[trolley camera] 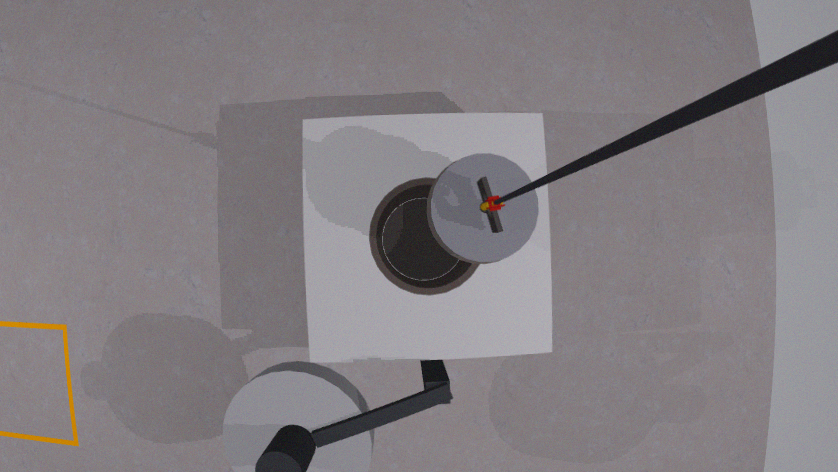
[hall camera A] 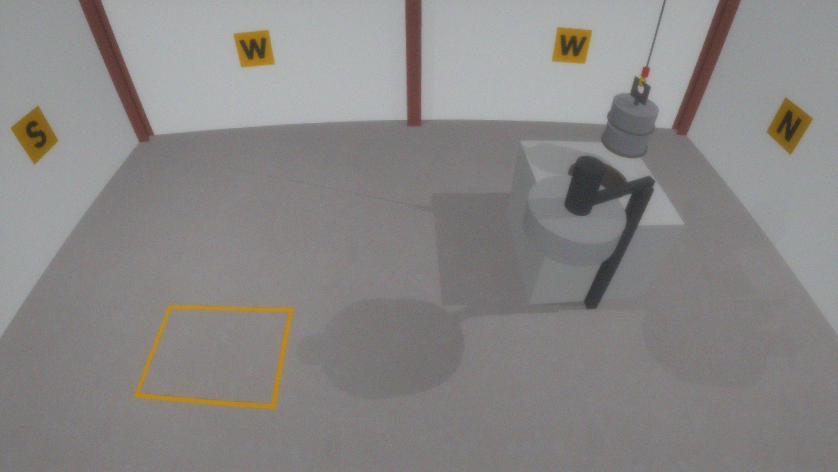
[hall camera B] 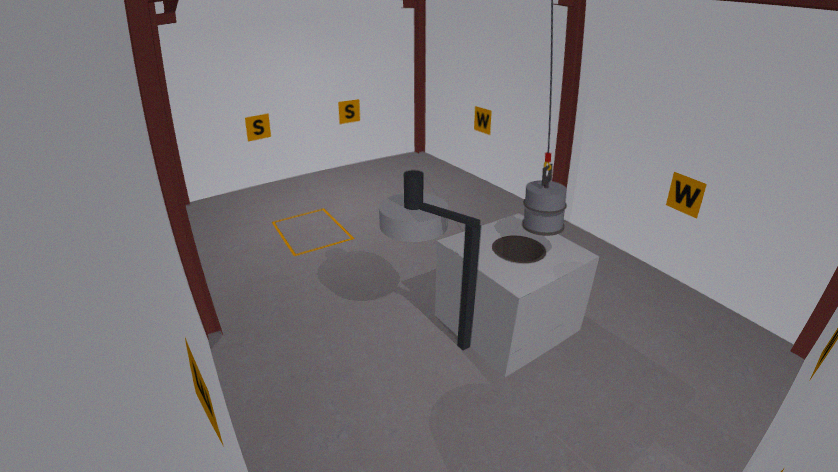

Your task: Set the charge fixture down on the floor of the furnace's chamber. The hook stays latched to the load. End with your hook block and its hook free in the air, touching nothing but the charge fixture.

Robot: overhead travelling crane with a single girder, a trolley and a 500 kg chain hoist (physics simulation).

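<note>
The charge fixture (hall camera A: 630, 126) (hall camera B: 544, 218) (trolley camera: 510, 234) is a grey ribbed cylinder with a dark lifting plate on top. It hangs in the air above the furnace (hall camera A: 557, 281) (hall camera B: 557, 322) (trolley camera: 351, 316), tilted slightly in hall camera A. My hook (hall camera A: 642, 82) (hall camera B: 547, 166) (trolley camera: 485, 206), under a small red block, is shut on the fixture's lifting plate. The chain slants. The round chamber opening (hall camera A: 613, 177) (hall camera B: 518, 249) (trolley camera: 419, 252) is dark inside. In the trolley view the fixture covers its upper right part and is off its centre.
A thick round lid (hall camera A: 545, 211) (hall camera B: 398, 225) (trolley camera: 252, 404) with a black cylinder on top hangs beside the furnace on a black post and arm (hall camera A: 621, 252) (hall camera B: 469, 281) (trolley camera: 381, 413). A yellow outlined square (hall camera A: 205, 401) (hall camera B: 283, 238) (trolley camera: 70, 385) lies on the floor.
</note>
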